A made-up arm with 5 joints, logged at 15 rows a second.
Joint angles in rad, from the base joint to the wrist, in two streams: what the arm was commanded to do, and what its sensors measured. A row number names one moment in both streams.
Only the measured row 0 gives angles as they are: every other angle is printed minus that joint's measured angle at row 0.
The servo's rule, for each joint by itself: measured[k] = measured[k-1] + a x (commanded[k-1-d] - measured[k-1]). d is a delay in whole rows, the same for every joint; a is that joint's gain. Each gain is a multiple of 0.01, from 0.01 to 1. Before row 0 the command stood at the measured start. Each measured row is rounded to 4 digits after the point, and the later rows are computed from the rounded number. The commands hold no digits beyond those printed.
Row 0, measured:
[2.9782 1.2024 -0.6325 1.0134 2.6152]
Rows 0 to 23, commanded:
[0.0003 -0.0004 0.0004 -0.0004 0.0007]
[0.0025 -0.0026 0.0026 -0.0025 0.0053]
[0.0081 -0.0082 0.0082 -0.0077 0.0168]
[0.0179 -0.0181 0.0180 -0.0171 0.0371]
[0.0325 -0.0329 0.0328 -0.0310 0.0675]
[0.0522 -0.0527 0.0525 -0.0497 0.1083]
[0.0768 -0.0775 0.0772 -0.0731 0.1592]
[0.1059 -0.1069 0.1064 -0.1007 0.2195]
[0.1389 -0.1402 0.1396 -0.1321 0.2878]
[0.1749 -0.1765 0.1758 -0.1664 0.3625]
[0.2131 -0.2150 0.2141 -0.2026 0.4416]
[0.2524 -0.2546 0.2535 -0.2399 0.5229]
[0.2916 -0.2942 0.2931 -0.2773 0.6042]
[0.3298 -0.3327 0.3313 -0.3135 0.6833]
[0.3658 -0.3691 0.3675 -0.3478 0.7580]
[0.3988 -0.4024 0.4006 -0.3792 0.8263]
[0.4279 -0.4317 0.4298 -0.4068 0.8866]
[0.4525 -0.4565 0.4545 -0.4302 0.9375]
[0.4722 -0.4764 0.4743 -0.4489 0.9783]
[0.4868 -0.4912 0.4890 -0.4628 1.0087]
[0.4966 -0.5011 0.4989 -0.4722 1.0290]
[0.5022 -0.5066 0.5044 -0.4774 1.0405]
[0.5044 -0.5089 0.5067 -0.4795 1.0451]
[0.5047 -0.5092 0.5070 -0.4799 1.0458]
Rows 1 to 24, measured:
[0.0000 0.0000 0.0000 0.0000 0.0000]
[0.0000 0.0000 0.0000 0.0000 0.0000]
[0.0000 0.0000 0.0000 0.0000 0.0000]
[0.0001 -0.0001 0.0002 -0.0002 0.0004]
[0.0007 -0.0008 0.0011 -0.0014 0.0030]
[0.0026 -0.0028 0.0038 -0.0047 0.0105]
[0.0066 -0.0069 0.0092 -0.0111 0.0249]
[0.0133 -0.0139 0.0182 -0.0214 0.0479]
[0.0234 -0.0244 0.0312 -0.0361 0.0805]
[0.0373 -0.0387 0.0487 -0.0553 0.1230]
[0.0551 -0.0571 0.0706 -0.0789 0.1751]
[0.0769 -0.0795 0.0968 -0.1066 0.2360]
[0.1024 -0.1057 0.1268 -0.1377 0.3043]
[0.1312 -0.1352 0.1600 -0.1714 0.3784]
[0.1627 -0.1674 0.1955 -0.2070 0.4564]
[0.1962 -0.2016 0.2326 -0.2436 0.5362]
[0.2309 -0.2370 0.2701 -0.2799 0.6156]
[0.2660 -0.2727 0.3071 -0.3152 0.6925]
[0.3005 -0.3077 0.3426 -0.3485 0.7648]
[0.3336 -0.3412 0.3757 -0.3788 0.8306]
[0.3645 -0.3723 0.4056 -0.4055 0.8883]
[0.3925 -0.4004 0.4317 -0.4281 0.9369]
[0.4170 -0.4249 0.4535 -0.4461 0.9757]
[0.4377 -0.4455 0.4708 -0.4597 1.0045]
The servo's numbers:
d 3
a 0.26 0.27 0.38 0.52 0.54

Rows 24 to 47, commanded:
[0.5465 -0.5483 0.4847 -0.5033 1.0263]
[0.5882 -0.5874 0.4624 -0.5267 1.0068]
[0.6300 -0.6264 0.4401 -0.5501 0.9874]
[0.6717 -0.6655 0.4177 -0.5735 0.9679]
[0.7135 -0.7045 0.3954 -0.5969 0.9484]
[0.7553 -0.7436 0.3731 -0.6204 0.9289]
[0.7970 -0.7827 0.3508 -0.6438 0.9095]
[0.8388 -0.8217 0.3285 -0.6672 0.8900]
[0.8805 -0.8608 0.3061 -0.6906 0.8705]
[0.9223 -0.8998 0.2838 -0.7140 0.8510]
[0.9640 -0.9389 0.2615 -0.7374 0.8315]
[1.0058 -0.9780 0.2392 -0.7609 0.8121]
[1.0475 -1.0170 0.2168 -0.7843 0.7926]
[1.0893 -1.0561 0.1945 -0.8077 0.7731]
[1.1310 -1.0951 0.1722 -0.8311 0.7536]
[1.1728 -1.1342 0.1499 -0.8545 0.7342]
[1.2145 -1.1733 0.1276 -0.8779 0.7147]
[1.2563 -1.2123 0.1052 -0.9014 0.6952]
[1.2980 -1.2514 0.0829 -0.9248 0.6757]
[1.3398 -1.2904 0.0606 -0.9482 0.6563]
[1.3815 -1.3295 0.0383 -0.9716 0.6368]
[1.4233 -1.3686 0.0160 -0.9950 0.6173]
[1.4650 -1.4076 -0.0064 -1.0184 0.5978]
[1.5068 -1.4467 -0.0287 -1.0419 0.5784]
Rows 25 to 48, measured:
[0.4545 -0.4620 0.4836 -0.4689 1.0239]
[0.4675 -0.4747 0.4924 -0.4744 1.0353]
[0.4772 -0.4840 0.4979 -0.4773 1.0410]
[0.4952 -0.5014 0.4929 -0.4908 1.0331]
[0.5194 -0.5246 0.4813 -0.5095 1.0189]
[0.5482 -0.5521 0.4656 -0.5306 1.0019]
[0.5803 -0.5827 0.4474 -0.5529 0.9835]
[0.6149 -0.6156 0.4276 -0.5758 0.9645]
[0.6514 -0.6502 0.4069 -0.5990 0.9453]
[0.6893 -0.6860 0.3856 -0.6223 0.9260]
[0.7282 -0.7226 0.3639 -0.6456 0.9066]
[0.7678 -0.7599 0.3419 -0.6690 0.8871]
[0.8080 -0.7977 0.3198 -0.6924 0.8676]
[0.8486 -0.8358 0.2976 -0.7158 0.8481]
[0.8895 -0.8742 0.2754 -0.7393 0.8287]
[0.9306 -0.9128 0.2531 -0.7627 0.8092]
[0.9719 -0.9515 0.2308 -0.7861 0.7897]
[1.0133 -0.9903 0.2085 -0.8095 0.7702]
[1.0548 -1.0292 0.1862 -0.8329 0.7508]
[1.0963 -1.0681 0.1639 -0.8563 0.7313]
[1.1379 -1.1070 0.1416 -0.8798 0.7118]
[1.1795 -1.1460 0.1193 -0.9032 0.6923]
[1.2212 -1.1850 0.0970 -0.9266 0.6729]
[1.2629 -1.2240 0.0747 -0.9500 0.6534]

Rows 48 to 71, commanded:
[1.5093 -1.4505 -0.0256 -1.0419 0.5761]
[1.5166 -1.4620 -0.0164 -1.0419 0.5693]
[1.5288 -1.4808 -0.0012 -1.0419 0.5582]
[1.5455 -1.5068 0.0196 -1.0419 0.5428]
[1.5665 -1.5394 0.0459 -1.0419 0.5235]
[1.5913 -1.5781 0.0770 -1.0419 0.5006]
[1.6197 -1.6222 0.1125 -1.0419 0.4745]
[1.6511 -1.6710 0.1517 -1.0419 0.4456]
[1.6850 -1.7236 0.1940 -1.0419 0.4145]
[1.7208 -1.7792 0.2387 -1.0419 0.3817]
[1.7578 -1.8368 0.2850 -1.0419 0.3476]
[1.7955 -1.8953 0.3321 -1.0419 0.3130]
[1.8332 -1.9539 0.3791 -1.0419 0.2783]
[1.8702 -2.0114 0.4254 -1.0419 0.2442]
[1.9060 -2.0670 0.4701 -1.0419 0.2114]
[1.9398 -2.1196 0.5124 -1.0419 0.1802]
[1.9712 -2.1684 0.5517 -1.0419 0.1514]
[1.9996 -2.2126 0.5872 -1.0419 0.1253]
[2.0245 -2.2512 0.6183 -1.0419 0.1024]
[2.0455 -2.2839 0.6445 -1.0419 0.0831]
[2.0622 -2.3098 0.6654 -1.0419 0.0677]
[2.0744 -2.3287 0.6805 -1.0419 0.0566]
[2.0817 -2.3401 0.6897 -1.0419 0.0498]
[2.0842 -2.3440 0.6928 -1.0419 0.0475]
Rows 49 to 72, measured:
[1.3046 -1.2630 0.0524 -0.9734 0.6339]
[1.3463 -1.3020 0.0301 -0.9968 0.6144]
[1.3880 -1.3411 0.0078 -1.0203 0.5950]
[1.4195 -1.3706 -0.0049 -1.0315 0.5848]
[1.4447 -1.3953 -0.0093 -1.0369 0.5764]
[1.4666 -1.4184 -0.0062 -1.0395 0.5666]
[1.4871 -1.4423 0.0036 -1.0407 0.5537]
[1.5077 -1.4685 0.0197 -1.0413 0.5374]
[1.5294 -1.4981 0.0415 -1.0416 0.5175]
[1.5529 -1.5316 0.0685 -1.0418 0.4943]
[1.5784 -1.5692 0.1001 -1.0419 0.4680]
[1.6061 -1.6109 0.1358 -1.0419 0.4391]
[1.6359 -1.6563 0.1749 -1.0419 0.4081]
[1.6676 -1.7050 0.2167 -1.0419 0.3754]
[1.7009 -1.7564 0.2606 -1.0419 0.3417]
[1.7353 -1.8097 0.3056 -1.0419 0.3075]
[1.7704 -1.8642 0.3511 -1.0419 0.2733]
[1.8057 -1.9190 0.3963 -1.0419 0.2399]
[1.8406 -1.9732 0.4404 -1.0419 0.2077]
[1.8746 -2.0259 0.4827 -1.0419 0.1773]
[1.9071 -2.0763 0.5224 -1.0419 0.1492]
[1.9376 -2.1235 0.5588 -1.0419 0.1239]
[1.9657 -2.1668 0.5914 -1.0419 0.1019]
[1.9908 -2.2054 0.6195 -1.0419 0.0834]

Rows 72 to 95, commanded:
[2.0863 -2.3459 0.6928 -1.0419 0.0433]
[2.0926 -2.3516 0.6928 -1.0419 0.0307]
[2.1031 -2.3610 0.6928 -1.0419 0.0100]
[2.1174 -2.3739 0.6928 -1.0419 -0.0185]
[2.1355 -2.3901 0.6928 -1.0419 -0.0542]
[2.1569 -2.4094 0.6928 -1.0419 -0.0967]
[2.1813 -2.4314 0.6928 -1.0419 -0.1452]
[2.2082 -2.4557 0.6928 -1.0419 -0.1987]
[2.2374 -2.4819 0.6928 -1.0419 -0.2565]
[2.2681 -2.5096 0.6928 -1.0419 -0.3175]
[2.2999 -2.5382 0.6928 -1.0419 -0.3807]
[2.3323 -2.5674 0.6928 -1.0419 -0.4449]
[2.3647 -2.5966 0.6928 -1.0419 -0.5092]
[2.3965 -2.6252 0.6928 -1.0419 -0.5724]
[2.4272 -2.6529 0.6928 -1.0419 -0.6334]
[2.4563 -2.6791 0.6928 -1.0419 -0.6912]
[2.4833 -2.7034 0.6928 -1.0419 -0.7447]
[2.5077 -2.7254 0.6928 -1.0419 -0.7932]
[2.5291 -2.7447 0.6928 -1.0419 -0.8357]
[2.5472 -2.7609 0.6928 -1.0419 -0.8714]
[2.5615 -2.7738 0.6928 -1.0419 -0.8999]
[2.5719 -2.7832 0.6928 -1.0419 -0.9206]
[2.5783 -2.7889 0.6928 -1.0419 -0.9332]
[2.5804 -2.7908 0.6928 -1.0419 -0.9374]
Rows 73 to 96, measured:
[2.0125 -2.2387 0.6427 -1.0419 0.0689]
[2.0305 -2.2661 0.6606 -1.0419 0.0586]
[2.0445 -2.2871 0.6728 -1.0419 0.0526]
[2.0554 -2.3030 0.6804 -1.0419 0.0476]
[2.0651 -2.3161 0.6851 -1.0419 0.0385]
[2.0750 -2.3282 0.6880 -1.0419 0.0231]
[2.0860 -2.3405 0.6898 -1.0419 0.0006]
[2.0989 -2.3539 0.6909 -1.0419 -0.0290]
[2.1140 -2.3689 0.6916 -1.0419 -0.0656]
[2.1315 -2.3858 0.6921 -1.0419 -0.1086]
[2.1514 -2.4047 0.6924 -1.0419 -0.1573]
[2.1738 -2.4255 0.6926 -1.0419 -0.2109]
[2.1983 -2.4482 0.6927 -1.0419 -0.2685]
[2.2247 -2.4725 0.6927 -1.0419 -0.3291]
[2.2527 -2.4981 0.6927 -1.0419 -0.3916]
[2.2818 -2.5247 0.6927 -1.0419 -0.4551]
[2.3116 -2.5518 0.6927 -1.0419 -0.5184]
[2.3417 -2.5791 0.6927 -1.0419 -0.5805]
[2.3715 -2.6061 0.6927 -1.0419 -0.6403]
[2.4006 -2.6324 0.6927 -1.0419 -0.6967]
[2.4284 -2.6575 0.6927 -1.0419 -0.7488]
[2.4546 -2.6810 0.6927 -1.0419 -0.7957]
[2.4787 -2.7026 0.6927 -1.0419 -0.8366]
[2.5002 -2.7218 0.6927 -1.0419 -0.8708]

